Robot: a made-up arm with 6 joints.
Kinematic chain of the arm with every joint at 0, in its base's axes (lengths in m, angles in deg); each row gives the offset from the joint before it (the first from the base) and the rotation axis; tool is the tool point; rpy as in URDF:
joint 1: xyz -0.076 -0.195 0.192 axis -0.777 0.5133 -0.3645
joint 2: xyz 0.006 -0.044 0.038 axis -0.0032 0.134 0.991
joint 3: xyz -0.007 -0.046 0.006 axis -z
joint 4: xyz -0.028 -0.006 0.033 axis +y
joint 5: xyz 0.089 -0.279 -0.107 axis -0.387 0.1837 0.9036
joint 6: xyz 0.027 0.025 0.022 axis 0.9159 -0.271 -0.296
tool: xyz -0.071 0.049 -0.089 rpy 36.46 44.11 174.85
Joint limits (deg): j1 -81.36..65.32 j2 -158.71..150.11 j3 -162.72..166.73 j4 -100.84..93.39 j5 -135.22..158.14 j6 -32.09..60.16
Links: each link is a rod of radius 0.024 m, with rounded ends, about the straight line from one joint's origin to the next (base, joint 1, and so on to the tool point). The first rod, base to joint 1, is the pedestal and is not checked.
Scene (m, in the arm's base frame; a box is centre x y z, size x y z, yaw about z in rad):
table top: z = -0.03
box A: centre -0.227 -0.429 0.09 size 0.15 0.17 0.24 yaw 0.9
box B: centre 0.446 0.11 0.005 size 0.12 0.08 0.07 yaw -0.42
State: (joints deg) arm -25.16 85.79 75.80 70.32 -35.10 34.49
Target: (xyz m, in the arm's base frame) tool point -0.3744 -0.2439 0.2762
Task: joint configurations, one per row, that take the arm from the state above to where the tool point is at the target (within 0.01 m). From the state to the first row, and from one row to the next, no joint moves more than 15 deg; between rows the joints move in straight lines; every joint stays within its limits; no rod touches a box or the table.
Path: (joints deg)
1: -12.69 92.55 81.31 70.64 -47.41 38.08
2: -0.23 99.31 86.82 70.96 -59.72 41.66
3: 12.24 106.08 92.33 71.28 -72.02 45.25
4: 24.71 112.84 97.85 71.60 -84.33 48.83
5: 37.18 119.60 103.36 71.91 -96.64 52.42
6: 38.83 106.92 103.83 75.49 -96.26 50.51
7: 40.49 94.24 104.30 79.07 -95.88 48.60
8: 42.14 81.57 104.77 82.65 -95.50 46.69
9: 43.80 68.89 105.24 86.23 -95.12 44.78
10: 45.46 56.21 105.71 89.81 -94.73 42.87
11: 47.11 43.53 106.18 93.39 -94.35 40.96

